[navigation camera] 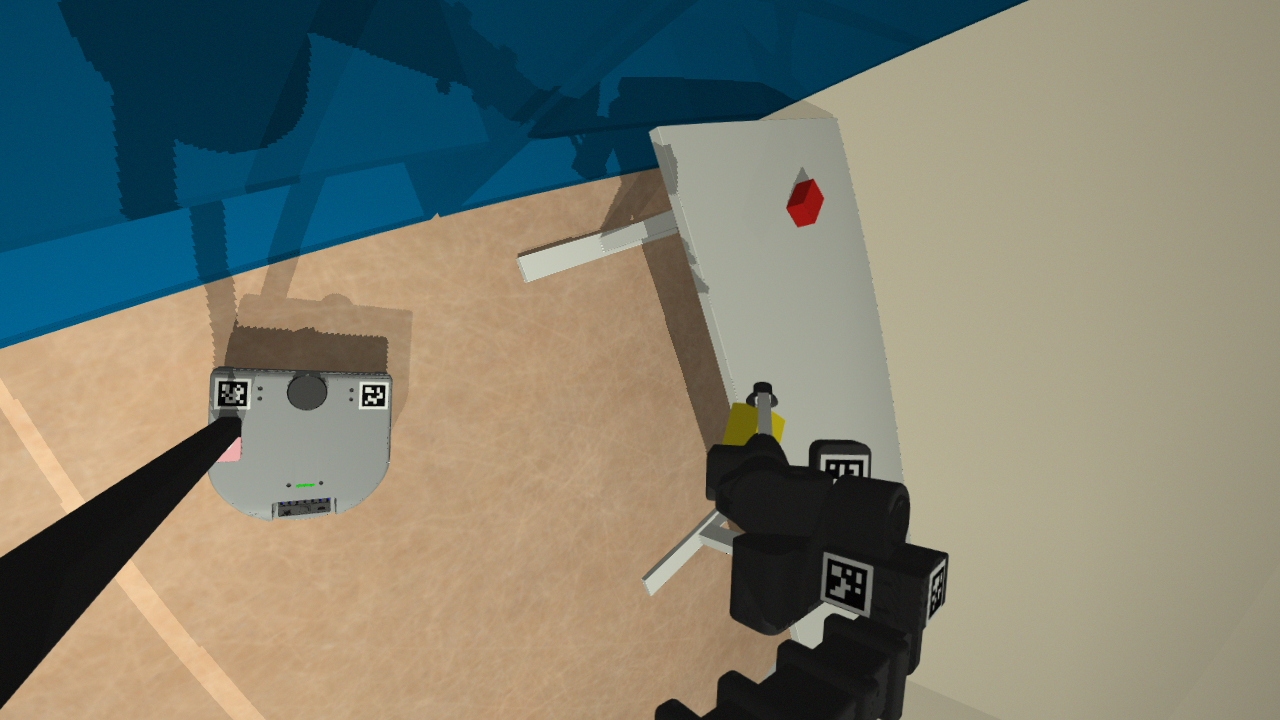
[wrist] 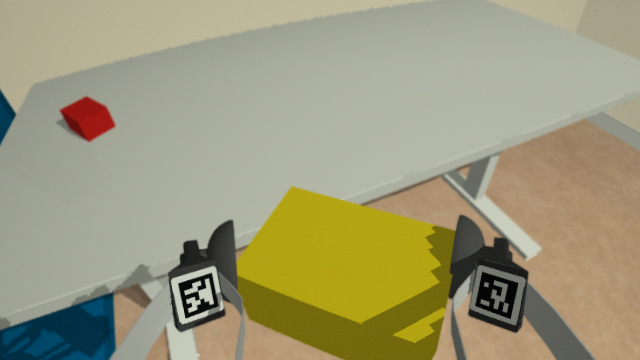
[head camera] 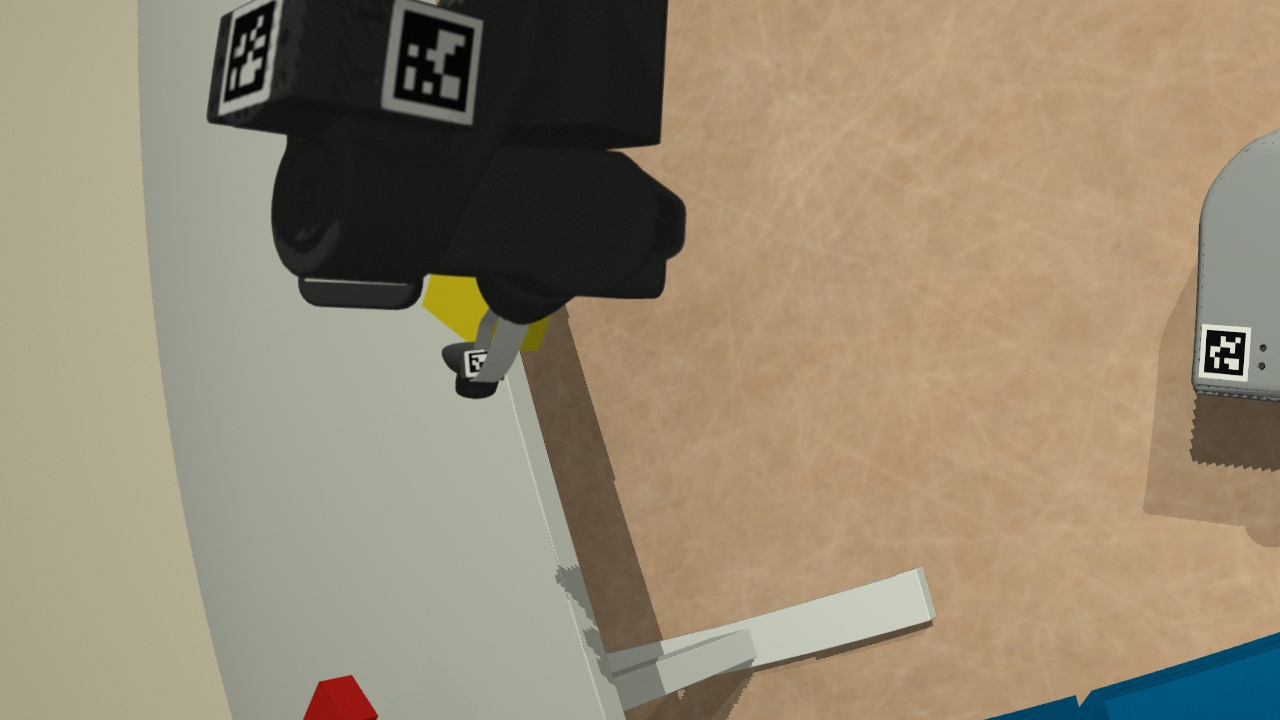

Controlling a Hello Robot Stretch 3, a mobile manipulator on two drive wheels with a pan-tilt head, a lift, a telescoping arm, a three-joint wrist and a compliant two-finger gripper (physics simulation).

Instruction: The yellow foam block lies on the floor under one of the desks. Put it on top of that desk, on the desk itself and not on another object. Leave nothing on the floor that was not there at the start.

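Places are measured from the robot's base along level axes (x ahead, y left, z up), in metres.
Where they show: gripper, fingertip midpoint: (wrist: 345, 247); robot's base at its link origin: (navigation camera: 307, 390).
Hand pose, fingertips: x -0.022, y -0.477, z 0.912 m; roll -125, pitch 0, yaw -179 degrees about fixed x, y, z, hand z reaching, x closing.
Note:
Each offset is from my fingertips to the top centre of the thing. Level surfaces: height alone.
My gripper (wrist: 345, 247) is shut on the yellow foam block @(dy +0.018, dx -0.002, dz +0.021 m) (head camera: 452, 306) (navigation camera: 741, 424) (wrist: 340, 262), with one fingertip on each side of it in the wrist view. The block is held up in the air, tilted. In the head and navigation views it overlaps the front edge of the light grey desk @(dz -0.192 m) (head camera: 358, 492) (navigation camera: 787, 304) (wrist: 310, 115); part of it is hidden by the wrist and a finger. In the wrist view the desk top shows beyond and below the block. How high the block is above the desk top is hard to tell.
A red block @(dy -0.419, dx +0.498, dz -0.147 m) (head camera: 342, 702) (navigation camera: 804, 204) (wrist: 87, 119) lies on the desk near one end. A desk foot (head camera: 832, 613) (navigation camera: 572, 257) (wrist: 505, 227) reaches out over the floor. A blue surface (head camera: 1199, 689) (navigation camera: 268, 107) borders that end. My base (head camera: 1244, 250) (navigation camera: 313, 438) stands away from the desk.

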